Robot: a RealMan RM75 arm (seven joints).
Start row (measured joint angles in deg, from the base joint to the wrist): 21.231, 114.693, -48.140, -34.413, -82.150, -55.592, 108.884
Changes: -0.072, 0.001, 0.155, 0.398, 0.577, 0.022, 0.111; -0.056, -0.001, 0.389, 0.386, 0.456, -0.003, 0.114; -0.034, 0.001, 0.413, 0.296, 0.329, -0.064, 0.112; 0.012, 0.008, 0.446, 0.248, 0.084, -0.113, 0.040; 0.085, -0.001, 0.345, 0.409, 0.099, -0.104, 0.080; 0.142, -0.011, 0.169, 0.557, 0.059, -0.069, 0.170; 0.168, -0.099, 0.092, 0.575, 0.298, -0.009, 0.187; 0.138, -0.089, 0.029, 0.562, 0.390, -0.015, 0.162; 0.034, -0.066, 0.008, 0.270, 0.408, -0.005, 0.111; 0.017, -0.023, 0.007, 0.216, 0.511, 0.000, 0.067; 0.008, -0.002, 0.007, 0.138, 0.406, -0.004, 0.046; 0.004, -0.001, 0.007, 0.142, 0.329, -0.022, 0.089; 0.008, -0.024, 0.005, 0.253, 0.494, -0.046, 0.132; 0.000, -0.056, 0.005, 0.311, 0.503, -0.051, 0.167; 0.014, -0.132, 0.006, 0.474, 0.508, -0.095, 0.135; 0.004, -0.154, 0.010, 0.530, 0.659, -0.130, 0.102
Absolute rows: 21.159, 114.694, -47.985, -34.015, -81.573, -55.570, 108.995; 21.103, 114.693, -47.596, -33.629, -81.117, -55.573, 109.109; 21.069, 114.694, -47.183, -33.333, -80.788, -55.637, 109.221; 21.081, 114.702, -46.737, -33.085, -80.704, -55.750, 109.261; 21.166, 114.701, -46.392, -32.676, -80.605, -55.854, 109.341; 21.308, 114.690, -46.223, -32.119, -80.546, -55.923, 109.511; 21.476, 114.591, -46.131, -31.544, -80.248, -55.932, 109.698; 21.614, 114.502, -46.102, -30.982, -79.858, -55.947, 109.860; 21.648, 114.436, -46.094, -30.712, -79.450, -55.952, 109.971; 21.665, 114.413, -46.087, -30.496, -78.939, -55.952, 110.038; 21.673, 114.411, -46.080, -30.358, -78.533, -55.956, 110.084; 21.677, 114.410, -46.073, -30.216, -78.204, -55.978, 110.173; 21.685, 114.386, -46.068, -29.963, -77.710, -56.024, 110.305; 21.685, 114.330, -46.063, -29.652, -77.207, -56.075, 110.472; 21.699, 114.198, -46.057, -29.178, -76.699, -56.170, 110.607; 21.703, 114.044, -46.047, -28.648, -76.040, -56.300, 110.709
